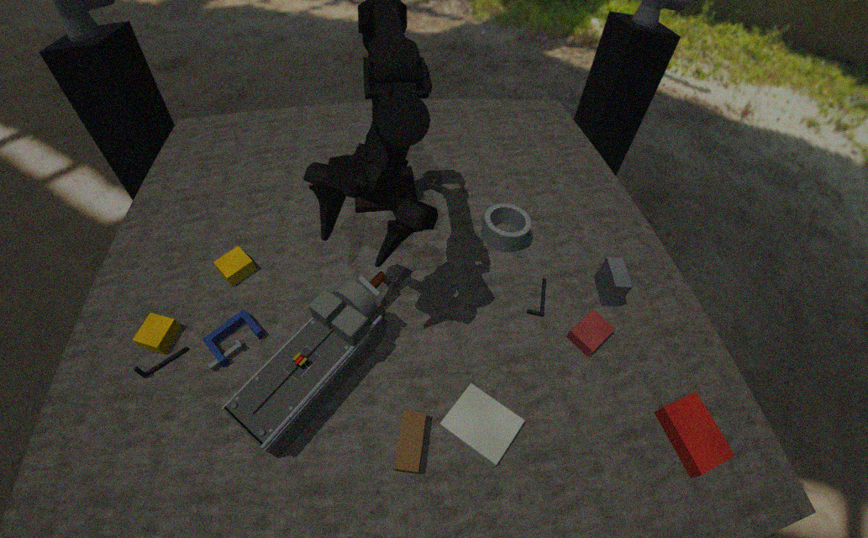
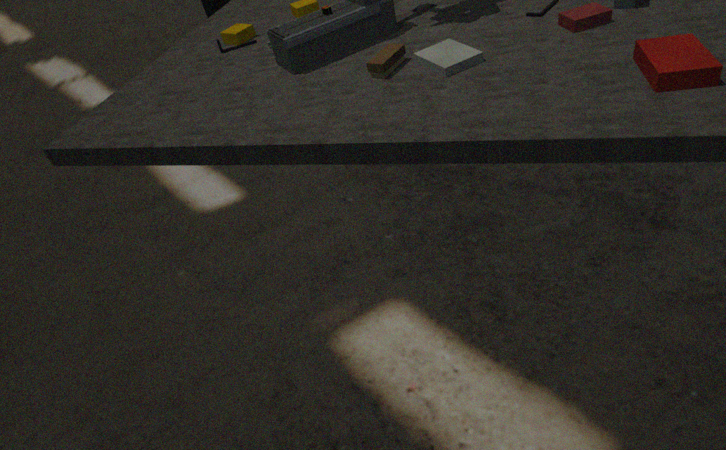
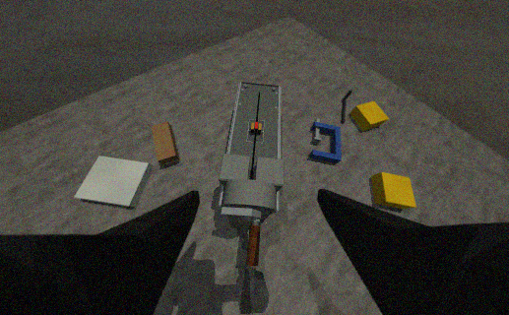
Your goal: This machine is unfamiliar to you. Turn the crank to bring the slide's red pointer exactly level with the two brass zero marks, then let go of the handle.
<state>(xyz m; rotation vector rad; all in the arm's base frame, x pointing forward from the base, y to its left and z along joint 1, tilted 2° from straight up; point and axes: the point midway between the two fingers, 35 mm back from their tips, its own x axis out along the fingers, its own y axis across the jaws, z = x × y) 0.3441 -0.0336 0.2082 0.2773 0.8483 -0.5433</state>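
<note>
Right now my gripper tip is 130 mm above the brown crank handle, 40 mm past it and 20 mm to the right of it. From my gripper tip the other things lie so: white plate 200 mm ahead, 180 mm to the left, 180 mm below; red pointer 110 mm below, 110 mm ahead, 80 mm to the right; brown block 220 mm ahead, 180 mm below, 70 mm to the left.
</note>
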